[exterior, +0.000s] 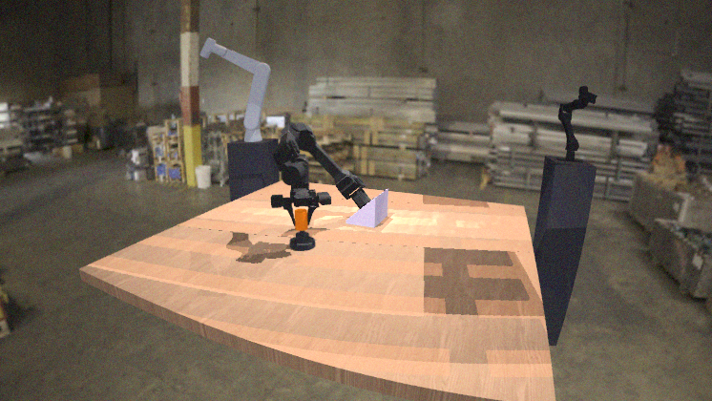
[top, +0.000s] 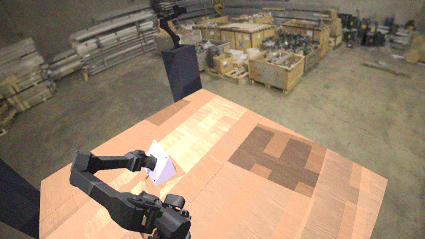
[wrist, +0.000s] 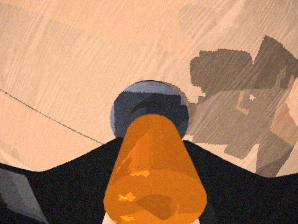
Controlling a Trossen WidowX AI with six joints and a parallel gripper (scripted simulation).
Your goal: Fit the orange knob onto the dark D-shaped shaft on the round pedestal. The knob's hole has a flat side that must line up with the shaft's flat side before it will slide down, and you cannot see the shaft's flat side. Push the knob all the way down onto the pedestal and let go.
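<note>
The orange knob lies 20 mm above my gripper tip. From my gripper tip the other things lie so: shaft: 40 mm below.
</note>
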